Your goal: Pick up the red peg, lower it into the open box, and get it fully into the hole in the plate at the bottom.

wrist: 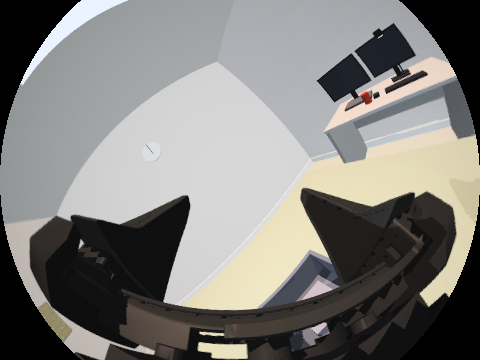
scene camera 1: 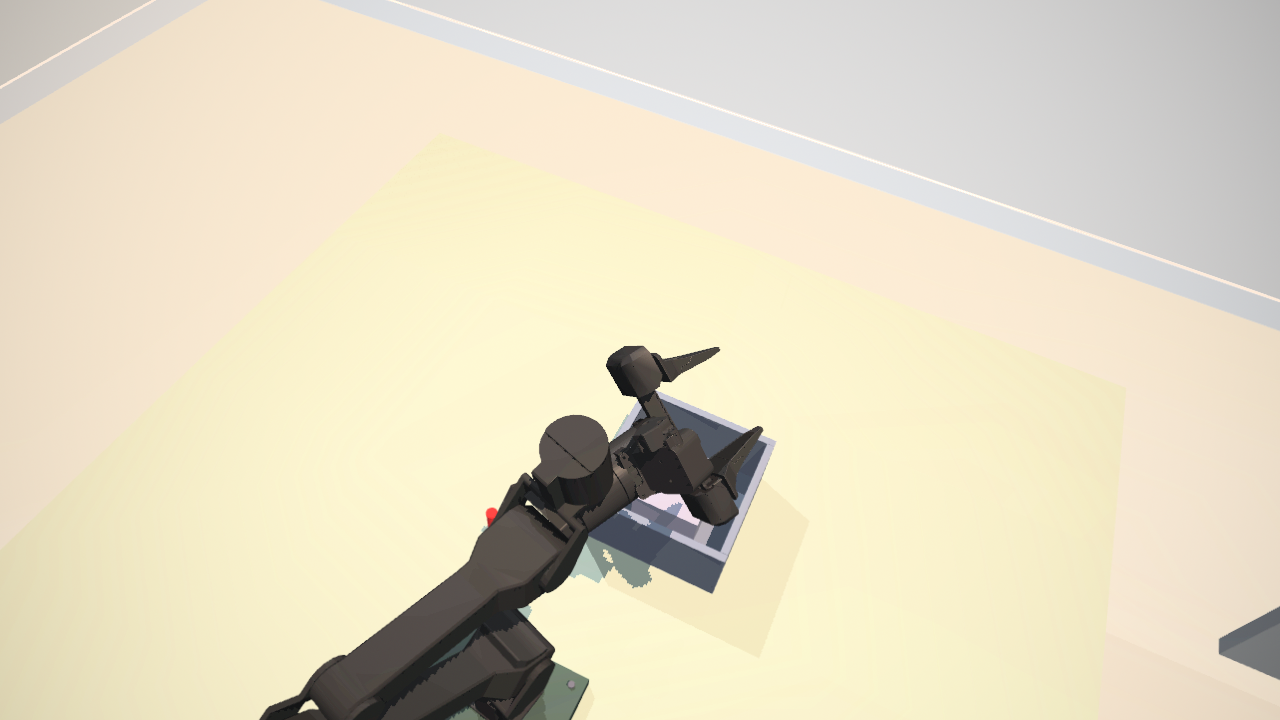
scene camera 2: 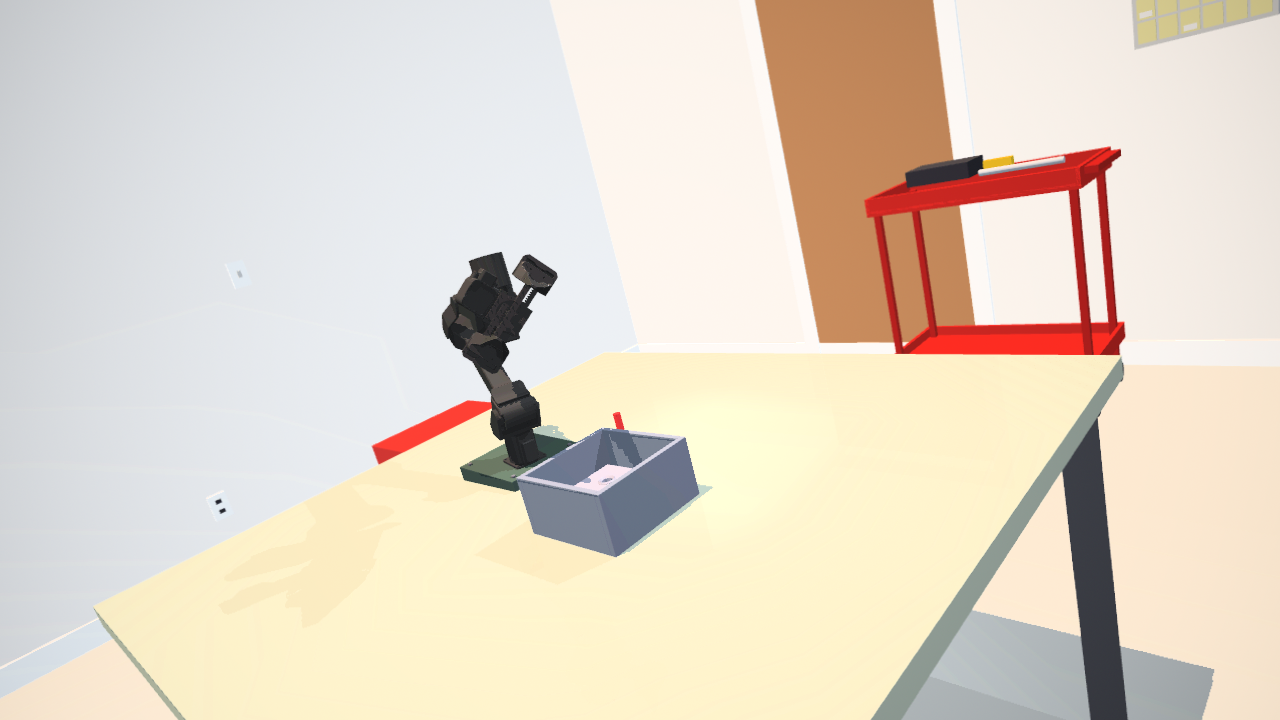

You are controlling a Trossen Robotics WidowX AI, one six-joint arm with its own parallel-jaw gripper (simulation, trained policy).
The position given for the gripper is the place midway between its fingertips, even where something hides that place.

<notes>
In view: the gripper (scene camera 1: 739,388) and a grey box (scene camera 2: 662,480).
The grey box shows as well in the wrist view (wrist: 313,267) and in scene camera 1 (scene camera 1: 700,562). The gripper also shows in the wrist view (wrist: 246,198) and in scene camera 2 (scene camera 2: 516,312).
</notes>
